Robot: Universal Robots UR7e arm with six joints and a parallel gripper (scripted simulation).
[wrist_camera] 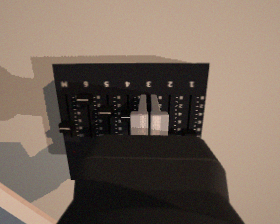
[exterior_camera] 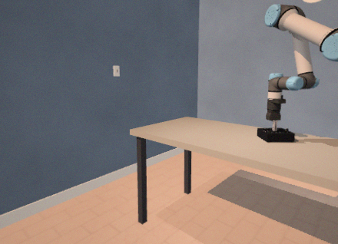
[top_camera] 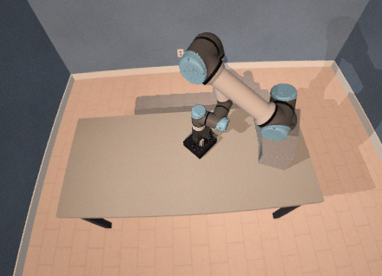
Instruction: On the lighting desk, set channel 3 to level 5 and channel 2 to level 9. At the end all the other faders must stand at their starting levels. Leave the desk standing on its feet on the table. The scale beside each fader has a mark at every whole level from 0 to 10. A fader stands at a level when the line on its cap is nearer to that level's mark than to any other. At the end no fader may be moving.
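Right now my hand is 1 cm short of the channel 3 fader cap, 1 cm to the left of it and 1 cm above it. The rest, counted from my hand: channel 1 fader cap (5 cm ahead, 1 cm to the left, 1 cm below); channel 4 fader cap (2 cm to the right, 1 cm below); channel 5 fader cap (2 cm behind, 4 cm to the right, 1 cm below).
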